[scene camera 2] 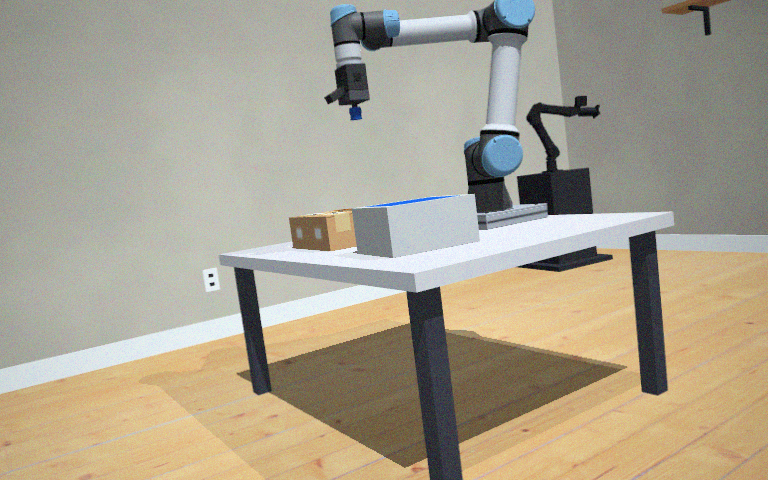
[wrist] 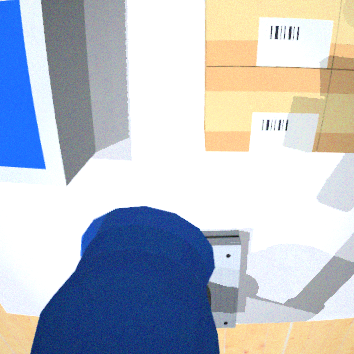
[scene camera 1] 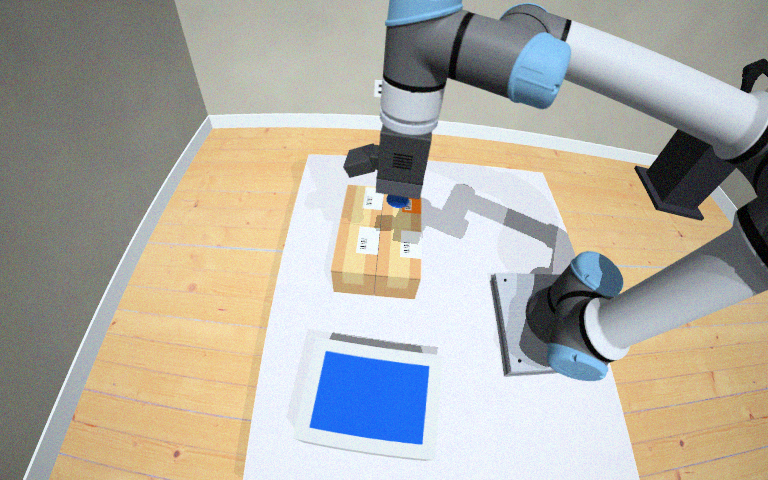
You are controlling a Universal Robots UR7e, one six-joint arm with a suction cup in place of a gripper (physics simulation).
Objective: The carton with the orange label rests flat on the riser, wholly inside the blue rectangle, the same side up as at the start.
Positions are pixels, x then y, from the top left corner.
A riser shows in scene camera 2, in the wrist view (54, 138) and in scene camera 1. The same spot on the riser: (scene camera 1: 364, 399) is (scene camera 2: 411, 201).
